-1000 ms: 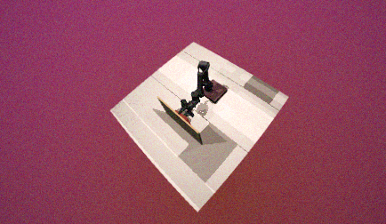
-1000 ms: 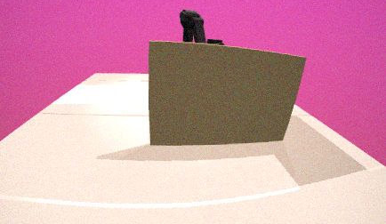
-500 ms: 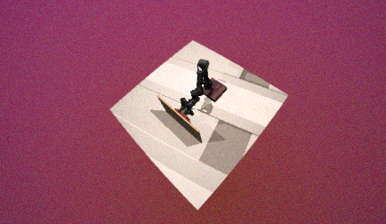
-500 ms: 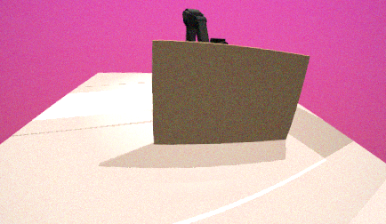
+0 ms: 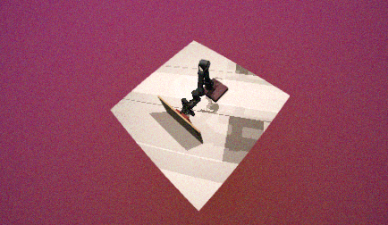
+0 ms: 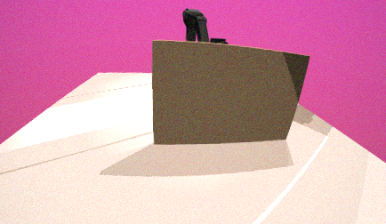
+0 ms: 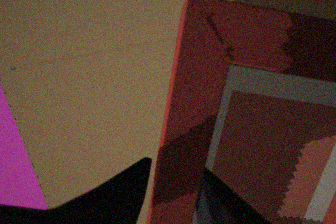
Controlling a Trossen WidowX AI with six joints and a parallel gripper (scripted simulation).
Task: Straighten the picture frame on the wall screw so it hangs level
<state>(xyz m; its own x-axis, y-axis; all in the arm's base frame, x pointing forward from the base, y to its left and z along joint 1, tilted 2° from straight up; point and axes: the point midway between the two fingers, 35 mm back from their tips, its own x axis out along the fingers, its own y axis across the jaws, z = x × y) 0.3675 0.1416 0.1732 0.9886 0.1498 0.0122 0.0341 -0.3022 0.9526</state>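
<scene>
Now: the picture frame 20 mm to the left of my gripper tip and 50 mm below it. Also, from my gripper tip: wall panel: 10 mm ahead, 10 mm to the left, 60 mm below.
</scene>
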